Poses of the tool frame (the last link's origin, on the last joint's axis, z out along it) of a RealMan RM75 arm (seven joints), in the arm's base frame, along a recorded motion.
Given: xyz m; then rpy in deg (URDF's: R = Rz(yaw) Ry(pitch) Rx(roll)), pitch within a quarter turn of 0, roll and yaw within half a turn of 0.
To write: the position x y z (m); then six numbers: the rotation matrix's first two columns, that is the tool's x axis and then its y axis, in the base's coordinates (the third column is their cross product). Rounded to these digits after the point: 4 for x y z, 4 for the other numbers.
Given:
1: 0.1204 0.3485 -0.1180 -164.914 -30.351 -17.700
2: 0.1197 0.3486 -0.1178 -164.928 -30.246 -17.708
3: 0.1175 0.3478 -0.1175 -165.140 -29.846 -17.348
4: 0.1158 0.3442 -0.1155 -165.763 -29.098 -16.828
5: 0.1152 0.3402 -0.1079 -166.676 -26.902 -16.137
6: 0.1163 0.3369 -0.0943 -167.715 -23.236 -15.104
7: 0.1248 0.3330 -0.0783 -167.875 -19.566 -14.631
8: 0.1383 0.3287 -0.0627 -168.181 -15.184 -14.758
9: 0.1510 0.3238 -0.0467 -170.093 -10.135 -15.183
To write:
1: 0.1204 0.3485 -0.1180 0.8221 -0.2624 0.5053 -0.1683 -0.9598 -0.2246
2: 0.1197 0.3486 -0.1178 0.8229 -0.2628 0.5037 -0.1689 -0.9597 -0.2246
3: 0.1175 0.3478 -0.1175 0.8279 -0.2586 0.4977 -0.1664 -0.9606 -0.2224
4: 0.1158 0.3442 -0.1155 0.8364 -0.2530 0.4863 -0.1661 -0.9624 -0.2149
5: 0.1152 0.3402 -0.1079 0.8566 -0.2479 0.4525 -0.1703 -0.9637 -0.2055
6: 0.1163 0.3369 -0.0943 0.8871 -0.2394 0.3945 -0.1736 -0.9652 -0.1955
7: 0.1248 0.3330 -0.0783 0.9117 -0.2380 0.3349 -0.1789 -0.9638 -0.1979
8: 0.1383 0.3287 -0.0627 0.9333 -0.2458 0.2619 -0.1975 -0.9602 -0.1977
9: 0.1510 0.3238 -0.0467 0.9500 -0.2578 0.1760 -0.2288 -0.9586 -0.1694
